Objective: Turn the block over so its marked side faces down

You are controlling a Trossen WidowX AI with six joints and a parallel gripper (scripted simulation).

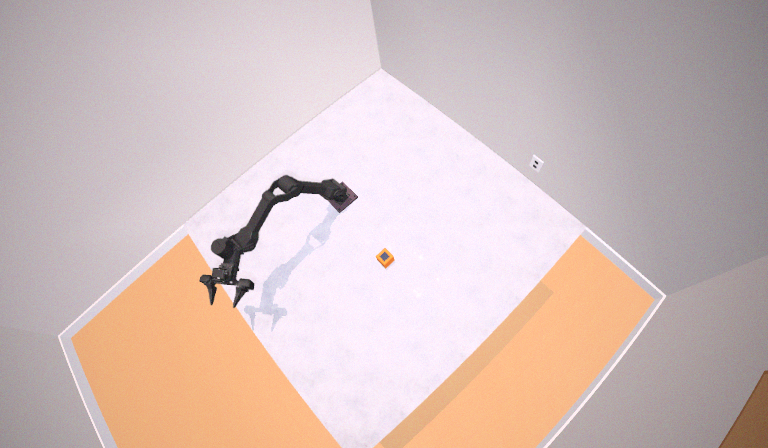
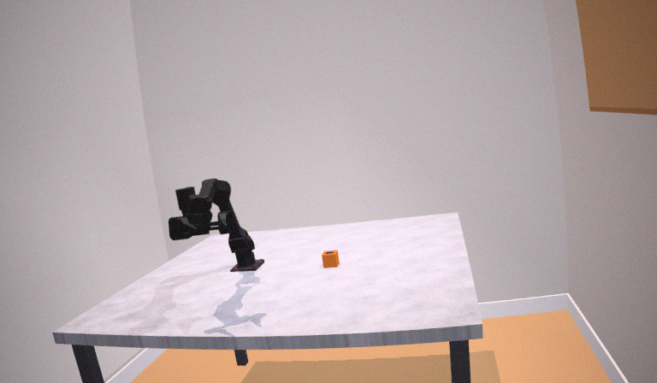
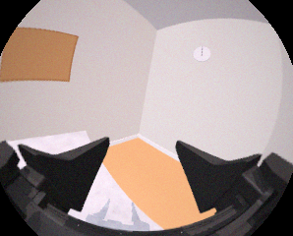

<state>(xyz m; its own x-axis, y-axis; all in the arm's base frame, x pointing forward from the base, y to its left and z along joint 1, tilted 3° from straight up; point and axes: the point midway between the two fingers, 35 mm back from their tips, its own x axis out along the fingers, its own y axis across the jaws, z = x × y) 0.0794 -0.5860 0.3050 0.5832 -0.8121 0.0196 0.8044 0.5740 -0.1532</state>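
The orange block is 250 mm ahead of my gripper tip, 530 mm to the left of it and 250 mm below it.
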